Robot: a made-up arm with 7 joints.
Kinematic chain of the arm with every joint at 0, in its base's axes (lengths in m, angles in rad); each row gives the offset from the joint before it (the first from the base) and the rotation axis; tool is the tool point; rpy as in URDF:
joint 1: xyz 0 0 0.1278 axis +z
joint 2: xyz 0 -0.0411 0.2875 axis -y
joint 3: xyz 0 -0.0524 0.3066 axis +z
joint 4: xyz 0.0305 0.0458 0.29 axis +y
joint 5: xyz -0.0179 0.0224 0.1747 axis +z
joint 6: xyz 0 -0.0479 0.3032 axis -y
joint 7: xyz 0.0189 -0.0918 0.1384 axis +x
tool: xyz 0 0 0 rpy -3.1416 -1.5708 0
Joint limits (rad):
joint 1: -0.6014..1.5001
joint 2: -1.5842..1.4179
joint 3: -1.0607..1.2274
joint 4: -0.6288..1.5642
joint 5: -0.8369..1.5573
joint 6: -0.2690..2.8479
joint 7: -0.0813..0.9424
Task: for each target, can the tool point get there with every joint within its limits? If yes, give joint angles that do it. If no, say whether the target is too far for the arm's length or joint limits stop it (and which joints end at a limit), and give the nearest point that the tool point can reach.
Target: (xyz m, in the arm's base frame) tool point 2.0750 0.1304 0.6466
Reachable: no: too far | nearest point 1.2291 0.0772 0.5523 | short by 0.853 m
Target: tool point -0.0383 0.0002 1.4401
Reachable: yes | joints -0.0720 0.2715 0.8838 0.4869 0.7639 1.9552 0.7801
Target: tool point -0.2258 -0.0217 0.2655
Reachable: no: joint limits stop it (at a limit: joint 2, joint 3, joint 4, joint 5, joint 6) | nearest point -0.5253 -0.0505 0.6077 | short by 0.456 m
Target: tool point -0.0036 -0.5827 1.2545
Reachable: yes | joints 1.2867 0.3368 -0.1792 -0.3947 0.3491 1.8804 0.1425
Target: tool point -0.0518 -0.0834 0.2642
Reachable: no: joint limits stop it (at a limit: joint 1, joint 2, joint 4, joint 5, joint 6) | nearest point 0.3304 -0.3541 0.0268 | short by 0.525 m
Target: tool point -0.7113 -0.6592 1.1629
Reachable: yes | joints 0.6719 0.9052 -0.4123 -0.2533 1.2017 0.1575 0.1135
